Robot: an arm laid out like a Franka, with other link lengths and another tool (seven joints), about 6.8 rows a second.
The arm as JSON. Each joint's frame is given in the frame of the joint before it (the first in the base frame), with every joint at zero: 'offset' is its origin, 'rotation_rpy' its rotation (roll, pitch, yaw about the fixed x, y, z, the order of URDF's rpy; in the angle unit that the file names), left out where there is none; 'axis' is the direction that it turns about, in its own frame. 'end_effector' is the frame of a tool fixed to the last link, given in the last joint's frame.
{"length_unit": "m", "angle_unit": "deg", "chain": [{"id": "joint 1", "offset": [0.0, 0.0, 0.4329], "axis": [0.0, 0.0, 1.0]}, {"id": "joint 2", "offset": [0.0, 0.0, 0.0], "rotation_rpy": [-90.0, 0.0, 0.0], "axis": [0.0, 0.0, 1.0]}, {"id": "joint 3", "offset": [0.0, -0.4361, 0.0], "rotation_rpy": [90.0, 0.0, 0.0], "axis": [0.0, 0.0, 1.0]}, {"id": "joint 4", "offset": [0.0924, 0.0, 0.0], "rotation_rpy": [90.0, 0.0, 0.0], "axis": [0.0, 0.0, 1.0]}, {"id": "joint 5", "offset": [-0.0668, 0.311, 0.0], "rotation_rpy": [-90.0, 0.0, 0.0], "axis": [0.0, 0.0, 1.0]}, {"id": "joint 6", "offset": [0.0, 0.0, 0.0], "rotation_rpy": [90.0, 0.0, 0.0], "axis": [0.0, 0.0, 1.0]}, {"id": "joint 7", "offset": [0.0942, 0.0, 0.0], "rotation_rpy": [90.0, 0.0, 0.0], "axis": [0.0, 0.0, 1.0]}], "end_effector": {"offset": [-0.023, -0.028, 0.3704], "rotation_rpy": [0.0, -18.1, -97.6]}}
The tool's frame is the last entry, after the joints.
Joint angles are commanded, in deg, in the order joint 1, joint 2, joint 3, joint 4, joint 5, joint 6, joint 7. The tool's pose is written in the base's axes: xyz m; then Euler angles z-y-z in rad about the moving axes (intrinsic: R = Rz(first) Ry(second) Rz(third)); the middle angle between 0 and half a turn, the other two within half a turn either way. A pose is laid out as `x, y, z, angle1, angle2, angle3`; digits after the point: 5 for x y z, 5 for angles.
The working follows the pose.
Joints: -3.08 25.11 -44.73 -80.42 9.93 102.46 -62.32
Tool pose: 0.48692, -0.39782, 0.45602, -1.38005, 2.70457, -0.23869
Where each joint sits with the arm in this pose, in the base's axes (m; each line is computed from the numbers above, not from the rounded line before):
joint 1: 0.0000 0.0000 0.4329
joint 2: 0.0000 0.0000 0.4329
joint 3: 0.1848 -0.0099 0.8278
joint 4: 0.2407 -0.0781 0.7999
joint 5: 0.4692 -0.2987 0.8173
joint 6: 0.4692 -0.2987 0.8173
joint 7: 0.5345 -0.3662 0.8238
the tool: 0.4869 -0.3978 0.4560

